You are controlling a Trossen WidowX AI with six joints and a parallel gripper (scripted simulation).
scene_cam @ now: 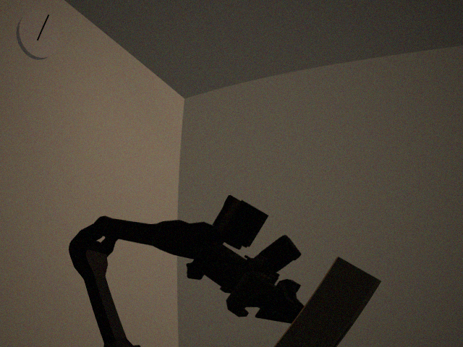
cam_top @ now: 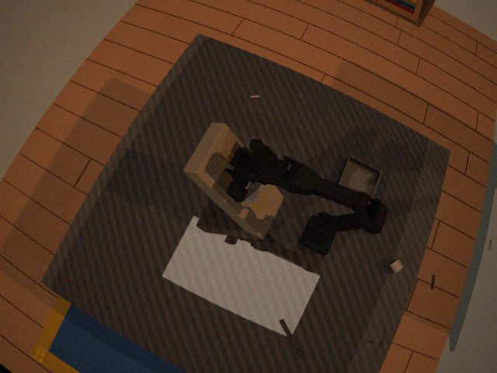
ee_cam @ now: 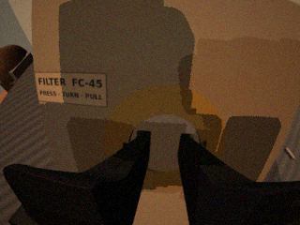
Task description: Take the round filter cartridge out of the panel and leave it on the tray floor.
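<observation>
Right now my gripper tip is 90 mm past the grey flap, 90 mm above it and 20 mm to the left of it. The rest, counted from my gripper tip: small peg (410 mm to the right, 260 mm below, 170 mm ahead); then tan service panel (80 mm below, 40 mm behind, 10 mm to the right); then round cartridge (10 mm below, 10 mm ahead).
</observation>
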